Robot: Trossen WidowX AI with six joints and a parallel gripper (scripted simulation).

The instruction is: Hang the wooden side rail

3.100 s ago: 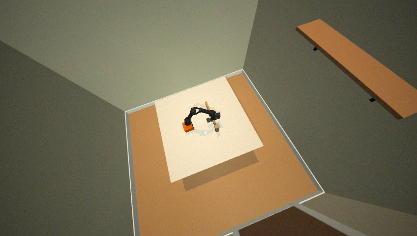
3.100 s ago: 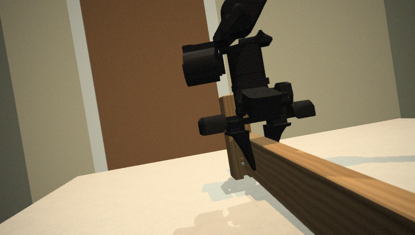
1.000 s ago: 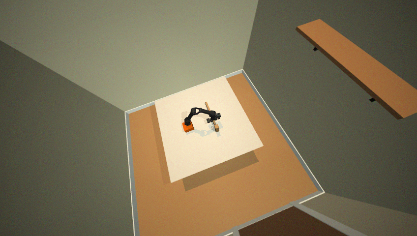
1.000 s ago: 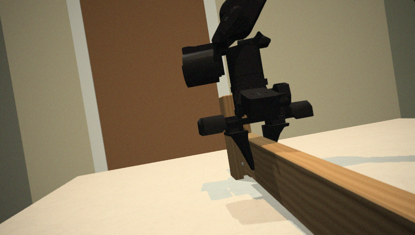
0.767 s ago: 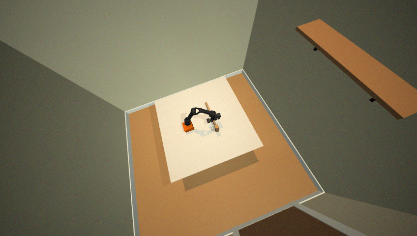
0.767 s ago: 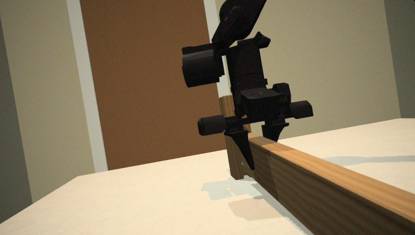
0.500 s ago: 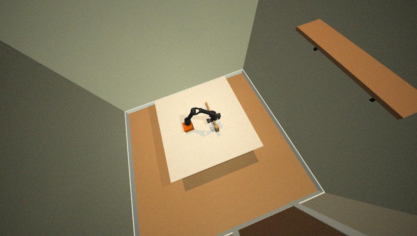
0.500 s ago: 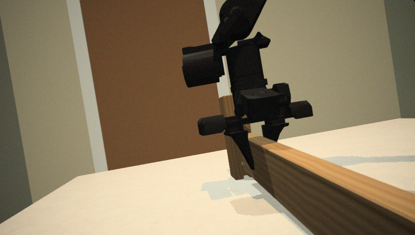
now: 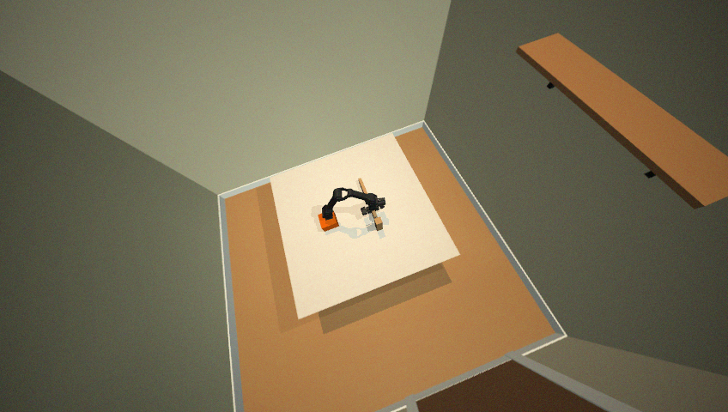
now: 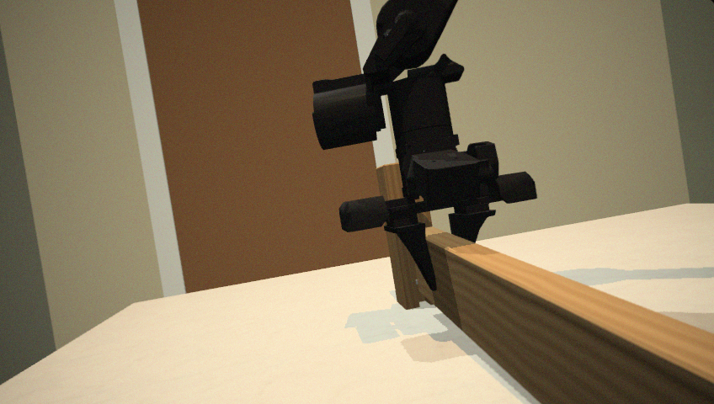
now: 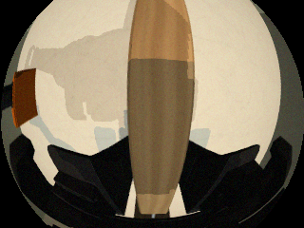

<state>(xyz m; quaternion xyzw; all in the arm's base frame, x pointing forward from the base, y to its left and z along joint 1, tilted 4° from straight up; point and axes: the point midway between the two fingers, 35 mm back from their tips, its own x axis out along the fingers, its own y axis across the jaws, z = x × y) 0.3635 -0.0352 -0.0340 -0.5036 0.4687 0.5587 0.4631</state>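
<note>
Now: the wooden headboard post 130 mm to the right of my gripper tip, 40 mm above it and 20 mm ahead of it.
</note>
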